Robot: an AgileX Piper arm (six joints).
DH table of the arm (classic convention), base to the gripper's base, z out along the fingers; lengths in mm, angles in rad. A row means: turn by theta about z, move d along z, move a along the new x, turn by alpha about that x. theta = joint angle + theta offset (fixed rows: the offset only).
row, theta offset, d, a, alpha
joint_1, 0, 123, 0, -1.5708
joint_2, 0.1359, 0, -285, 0
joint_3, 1.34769, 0, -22, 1.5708
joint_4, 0, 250.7, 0, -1.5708
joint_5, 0, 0, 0, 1.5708
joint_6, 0, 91, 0, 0
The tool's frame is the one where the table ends.
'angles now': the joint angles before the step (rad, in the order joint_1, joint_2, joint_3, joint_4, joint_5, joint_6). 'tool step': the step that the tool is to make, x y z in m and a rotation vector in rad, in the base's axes. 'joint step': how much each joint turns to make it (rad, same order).
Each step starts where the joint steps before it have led.
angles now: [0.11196 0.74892 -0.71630 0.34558 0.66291 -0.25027]
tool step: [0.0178 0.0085 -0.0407 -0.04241 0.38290 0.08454]
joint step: [0.01004 0.17777 0.00182 0.00019 0.21872 -0.00035]
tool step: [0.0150 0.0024 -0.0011 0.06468 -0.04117 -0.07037]
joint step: [0.00006 0.04233 0.00025 0.04685 -0.10716 0.03257]
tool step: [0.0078 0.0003 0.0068 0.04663 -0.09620 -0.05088]
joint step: [0.00041 -0.00032 -0.00012 0.04203 -0.11024 0.00083]
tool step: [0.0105 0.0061 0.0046 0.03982 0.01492 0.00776]
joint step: [0.01286 0.04706 -0.04080 0.04203 0.00395 -0.00046]
